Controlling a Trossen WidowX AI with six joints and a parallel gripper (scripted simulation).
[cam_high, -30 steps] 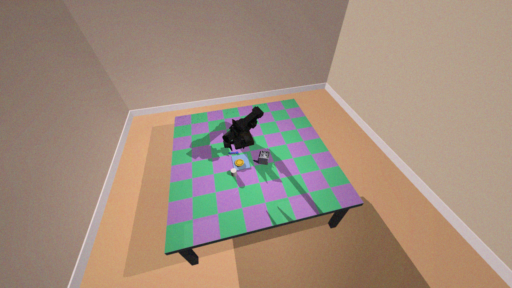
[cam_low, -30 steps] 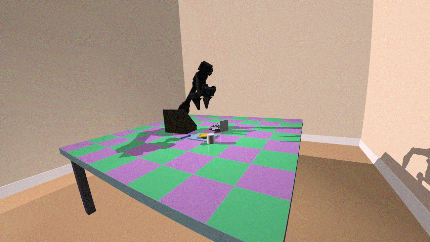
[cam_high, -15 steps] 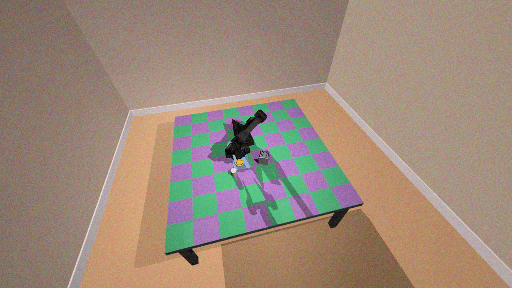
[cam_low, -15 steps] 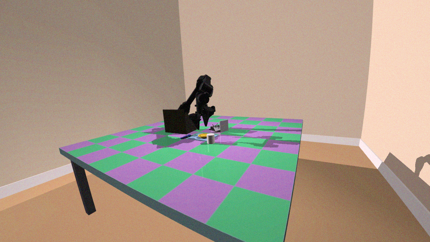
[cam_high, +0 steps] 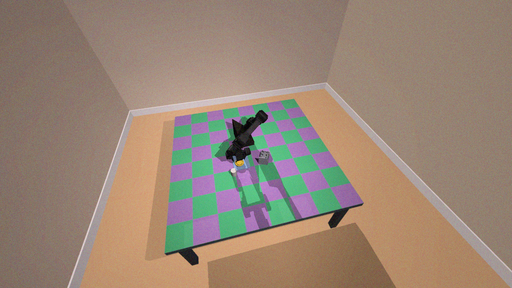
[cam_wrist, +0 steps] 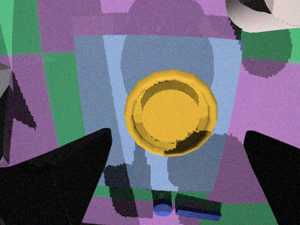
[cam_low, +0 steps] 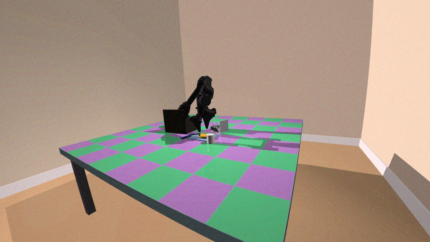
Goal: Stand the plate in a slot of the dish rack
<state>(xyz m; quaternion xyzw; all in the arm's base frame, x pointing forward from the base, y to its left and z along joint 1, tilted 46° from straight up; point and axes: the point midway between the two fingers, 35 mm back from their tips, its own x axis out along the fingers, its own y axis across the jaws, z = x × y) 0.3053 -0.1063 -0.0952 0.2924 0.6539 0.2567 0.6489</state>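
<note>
Now: the yellow plate 4 cm below my gripper tip. From my gripper tip the other things lie so: white cup 8 cm ahead, 6 cm to the right, 3 cm below; then blue spoon 13 cm behind, 1 cm to the right, 5 cm below; then light blue mat 2 cm behind, 2 cm to the left, 5 cm below.
</note>
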